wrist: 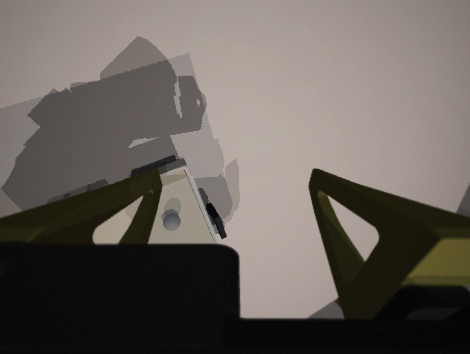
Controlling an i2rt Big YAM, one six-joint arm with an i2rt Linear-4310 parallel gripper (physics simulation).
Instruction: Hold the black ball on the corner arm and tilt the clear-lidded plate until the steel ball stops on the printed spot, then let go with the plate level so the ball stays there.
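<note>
The clear-lidded plate shows at the lower left of centre, with one corner and two edges in view; the rest is hidden behind the left finger and the dark gripper body. A grey steel ball lies on its pale surface near the left fingertip, with a darker round patch just above it that may be its shadow. The black ball, the corner arm and the printed spot cannot be made out. My gripper is wide open and empty; its left finger overlaps the plate in the view and its right finger is over bare table.
The pale table top spreads around and beyond the plate. Dark overlapping shadows of the arm and plate fall on it at the upper left. Small black pieces sit along the plate's far and right edges.
</note>
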